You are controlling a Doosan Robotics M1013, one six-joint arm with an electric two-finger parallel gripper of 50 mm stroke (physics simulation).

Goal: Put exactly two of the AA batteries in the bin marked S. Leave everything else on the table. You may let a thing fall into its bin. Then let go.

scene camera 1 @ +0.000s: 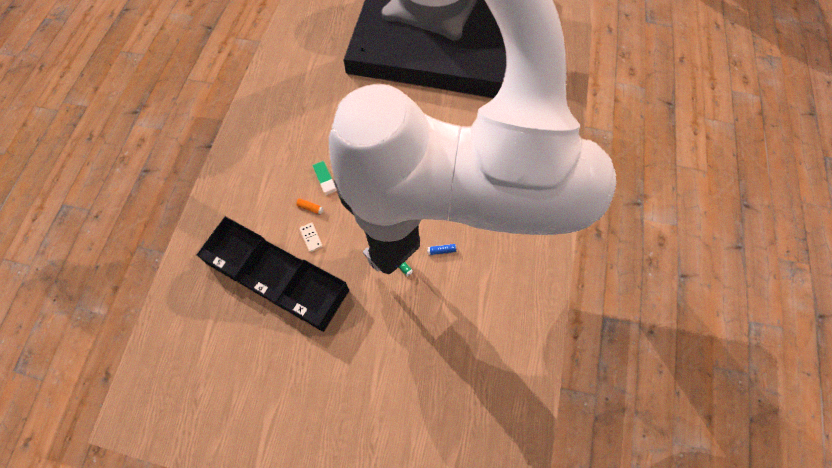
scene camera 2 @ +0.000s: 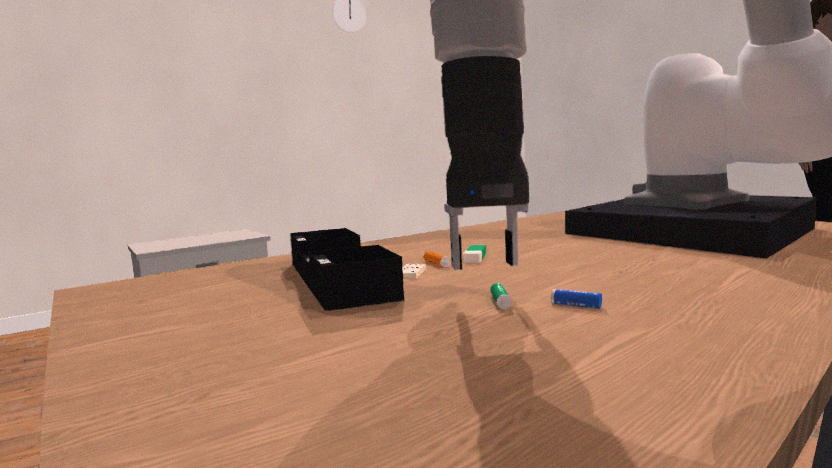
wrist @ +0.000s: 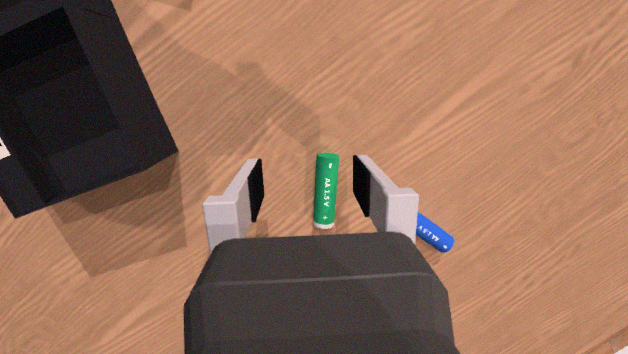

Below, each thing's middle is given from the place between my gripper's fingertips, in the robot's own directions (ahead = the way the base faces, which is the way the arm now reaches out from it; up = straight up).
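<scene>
Blue AA battery (scene camera 2: 573, 298), 60 mm behind my hand, 80 mm to the left of it, 30 mm below it. Black three-part tray (scene camera 1: 308, 292), 100 mm ahead of my hand, 170 mm to the right of it, 10 mm below it. Green AA battery (wrist: 327, 164), my gripper 20 mm to the right of it and 30 mm above it.
</scene>
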